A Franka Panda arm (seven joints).
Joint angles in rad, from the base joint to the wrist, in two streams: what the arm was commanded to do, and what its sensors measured. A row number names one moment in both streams.
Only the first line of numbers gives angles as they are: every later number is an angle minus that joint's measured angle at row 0.
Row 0, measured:
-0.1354 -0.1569 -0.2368 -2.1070 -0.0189 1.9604 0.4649
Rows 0 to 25, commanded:
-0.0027 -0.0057 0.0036 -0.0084 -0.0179 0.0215 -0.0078
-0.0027 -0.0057 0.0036 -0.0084 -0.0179 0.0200 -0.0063
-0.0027 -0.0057 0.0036 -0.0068 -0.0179 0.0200 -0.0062
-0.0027 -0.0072 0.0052 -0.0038 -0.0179 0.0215 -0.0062
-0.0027 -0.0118 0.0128 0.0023 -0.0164 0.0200 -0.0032
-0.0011 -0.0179 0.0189 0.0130 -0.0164 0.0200 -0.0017
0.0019 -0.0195 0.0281 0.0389 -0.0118 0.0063 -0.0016
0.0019 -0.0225 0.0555 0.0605 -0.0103 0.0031 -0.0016
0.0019 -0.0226 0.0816 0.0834 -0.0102 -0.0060 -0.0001
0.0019 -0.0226 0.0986 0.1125 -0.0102 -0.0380 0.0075
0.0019 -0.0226 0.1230 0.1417 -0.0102 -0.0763 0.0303
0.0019 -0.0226 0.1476 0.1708 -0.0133 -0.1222 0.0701
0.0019 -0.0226 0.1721 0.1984 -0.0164 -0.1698 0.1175
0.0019 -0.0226 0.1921 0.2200 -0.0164 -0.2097 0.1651
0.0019 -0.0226 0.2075 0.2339 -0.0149 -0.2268 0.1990
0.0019 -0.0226 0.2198 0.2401 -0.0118 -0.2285 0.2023
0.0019 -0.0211 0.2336 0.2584 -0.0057 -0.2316 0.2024
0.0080 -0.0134 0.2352 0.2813 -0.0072 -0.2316 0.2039
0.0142 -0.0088 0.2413 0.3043 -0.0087 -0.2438 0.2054
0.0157 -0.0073 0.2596 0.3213 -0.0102 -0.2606 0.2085
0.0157 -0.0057 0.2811 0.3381 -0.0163 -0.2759 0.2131
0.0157 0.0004 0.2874 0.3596 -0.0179 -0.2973 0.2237
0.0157 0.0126 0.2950 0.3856 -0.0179 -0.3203 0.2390
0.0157 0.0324 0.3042 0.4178 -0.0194 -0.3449 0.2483
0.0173 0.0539 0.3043 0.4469 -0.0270 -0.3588 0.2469
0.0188 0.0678 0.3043 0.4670 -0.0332 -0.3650 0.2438
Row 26, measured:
0.0160 -0.0063 0.2939 0.3598 -0.0004 -0.3043 0.2249
